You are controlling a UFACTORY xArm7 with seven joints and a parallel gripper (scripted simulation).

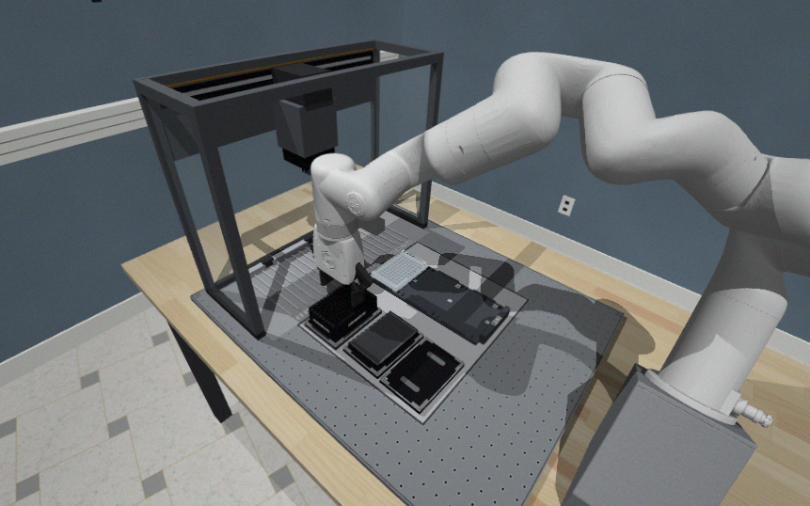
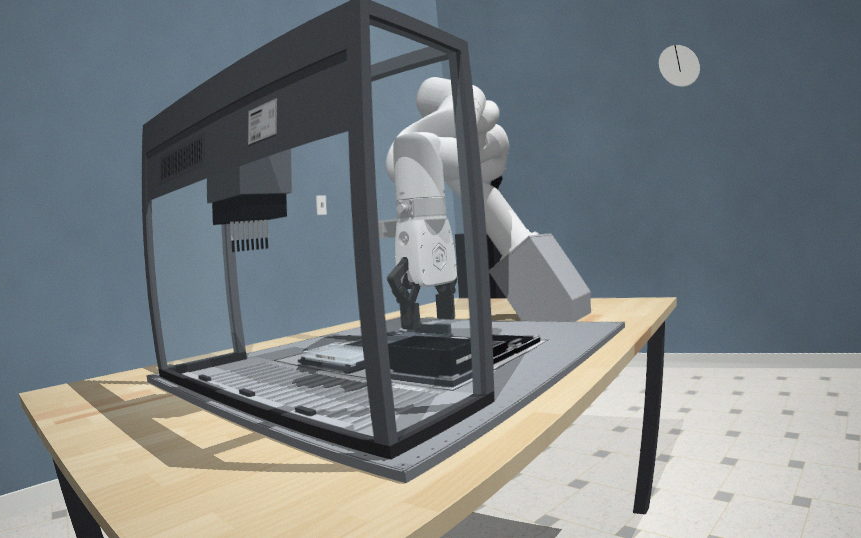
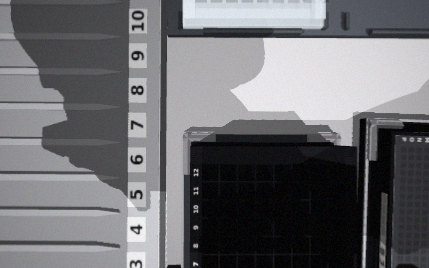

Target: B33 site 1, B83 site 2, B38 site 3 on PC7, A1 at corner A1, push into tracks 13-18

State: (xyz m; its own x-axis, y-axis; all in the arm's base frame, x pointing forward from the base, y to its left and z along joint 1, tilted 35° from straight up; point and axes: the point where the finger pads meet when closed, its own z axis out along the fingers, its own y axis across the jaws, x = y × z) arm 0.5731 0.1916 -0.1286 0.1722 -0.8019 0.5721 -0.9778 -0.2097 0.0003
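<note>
Right now the nest S3 is 90 mm below my hand. Round my hand: nest S1: 210 mm behind, 90 mm below, 40 mm to the right; then 96-well plate B38: 190 mm to the right, 70 mm below, 40 mm ahead; then white corner mark: 140 mm behind, 100 mm to the right, 80 mm below.
</note>
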